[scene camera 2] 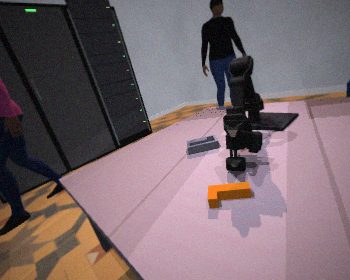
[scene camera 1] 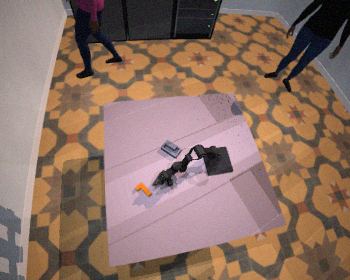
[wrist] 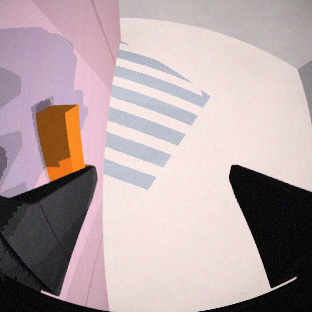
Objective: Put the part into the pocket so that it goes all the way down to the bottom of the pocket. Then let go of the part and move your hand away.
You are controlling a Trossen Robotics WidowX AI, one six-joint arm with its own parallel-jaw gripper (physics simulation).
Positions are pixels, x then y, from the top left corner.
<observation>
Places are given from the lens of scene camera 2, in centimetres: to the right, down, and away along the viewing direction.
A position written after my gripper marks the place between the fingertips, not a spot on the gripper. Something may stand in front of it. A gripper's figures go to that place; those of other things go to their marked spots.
my gripper (scene camera 2: 233, 152): 17, 4, 52
orange L-shaped block (scene camera 2: 242, 190): 18, 13, 49
</observation>
